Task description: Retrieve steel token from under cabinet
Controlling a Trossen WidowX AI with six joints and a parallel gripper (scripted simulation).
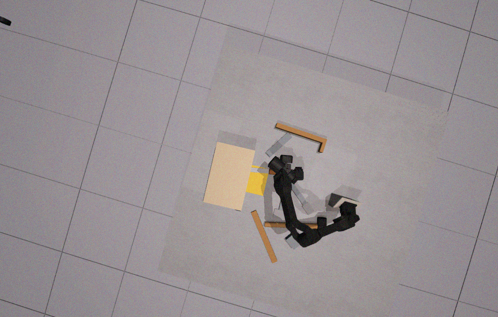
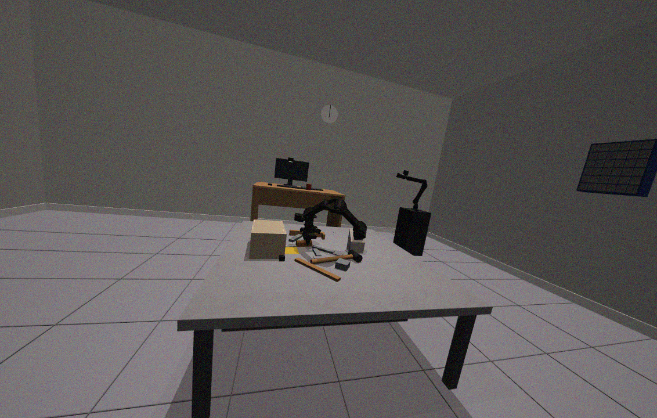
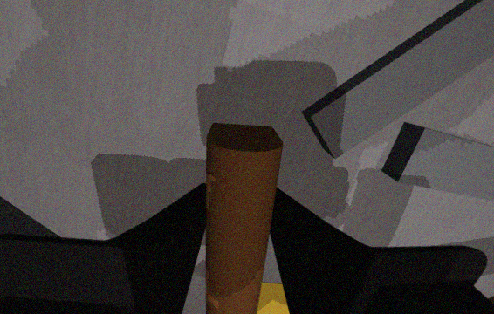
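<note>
The grey bar lies 6 cm ahead of my gripper tip and 14 cm to the right of it. From my gripper tip the other things lie so: grey l-shaped bracket: 5 cm behind, 18 cm to the left; then wooden stick: 36 cm to the left; then grey steel token: 30 cm ahead, 10 cm to the left.
</note>
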